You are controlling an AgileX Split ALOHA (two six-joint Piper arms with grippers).
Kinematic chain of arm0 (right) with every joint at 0, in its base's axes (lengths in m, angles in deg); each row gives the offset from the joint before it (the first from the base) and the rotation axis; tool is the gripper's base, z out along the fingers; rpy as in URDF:
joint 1: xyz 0 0 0.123 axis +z
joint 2: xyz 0 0 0 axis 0.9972 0.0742 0
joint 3: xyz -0.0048 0.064 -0.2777 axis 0.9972 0.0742 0
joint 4: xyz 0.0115 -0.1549 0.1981 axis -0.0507 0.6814 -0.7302
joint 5: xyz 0 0 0 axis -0.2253 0.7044 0.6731
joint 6: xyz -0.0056 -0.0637 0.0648 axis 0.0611 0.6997 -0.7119
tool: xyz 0 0 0 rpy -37.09 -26.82 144.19
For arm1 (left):
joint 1: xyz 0 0 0.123 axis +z
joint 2: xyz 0 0 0 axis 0.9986 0.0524 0
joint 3: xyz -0.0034 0.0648 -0.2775 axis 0.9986 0.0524 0
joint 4: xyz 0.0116 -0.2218 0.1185 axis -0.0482 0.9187 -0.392
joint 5: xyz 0 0 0 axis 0.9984 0.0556 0.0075
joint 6: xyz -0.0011 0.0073 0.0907 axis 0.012 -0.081 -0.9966
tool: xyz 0 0 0 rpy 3.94 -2.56 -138.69
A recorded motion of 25 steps. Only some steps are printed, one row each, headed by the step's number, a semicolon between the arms.
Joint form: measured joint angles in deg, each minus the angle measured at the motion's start. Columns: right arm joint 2, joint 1, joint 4, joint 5, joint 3, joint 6; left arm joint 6, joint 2, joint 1, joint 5, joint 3, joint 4.
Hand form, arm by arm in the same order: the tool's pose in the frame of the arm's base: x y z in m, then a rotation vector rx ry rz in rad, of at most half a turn. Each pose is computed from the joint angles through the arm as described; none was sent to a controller.
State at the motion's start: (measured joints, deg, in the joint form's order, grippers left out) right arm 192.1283 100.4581 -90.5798 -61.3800 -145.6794 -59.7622; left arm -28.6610 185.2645 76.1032 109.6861 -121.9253 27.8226
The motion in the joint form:
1: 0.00 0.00 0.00 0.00 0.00 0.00; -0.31 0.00 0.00 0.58 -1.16 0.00
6: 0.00 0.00 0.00 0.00 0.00 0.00; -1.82 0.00 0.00 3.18 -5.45 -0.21
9: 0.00 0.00 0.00 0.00 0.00 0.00; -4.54 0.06 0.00 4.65 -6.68 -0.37
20: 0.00 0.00 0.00 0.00 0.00 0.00; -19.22 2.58 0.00 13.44 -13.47 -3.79
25: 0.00 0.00 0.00 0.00 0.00 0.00; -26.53 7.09 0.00 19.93 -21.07 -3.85
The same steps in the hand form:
1: 0.3892 0.1181 0.3222 -0.2291 2.7539 0.3367; 0.3110 -0.0865 0.1682 -0.8132 2.8718 -0.5764
6: 0.3892 0.1181 0.3222 -0.2291 2.7539 0.3367; 0.3229 -0.0901 0.1853 -0.7339 2.8577 -0.6060
9: 0.3892 0.1181 0.3222 -0.2291 2.7539 0.3367; 0.3250 -0.0912 0.1898 -0.6504 2.8743 -0.6061
20: 0.3892 0.1181 0.3222 -0.2291 2.7539 0.3367; 0.3370 -0.0939 0.2005 -0.1644 2.9779 -0.5403
25: 0.3892 0.1181 0.3222 -0.2291 2.7539 0.3367; 0.3567 -0.1001 0.2040 0.0719 3.0161 -0.5546

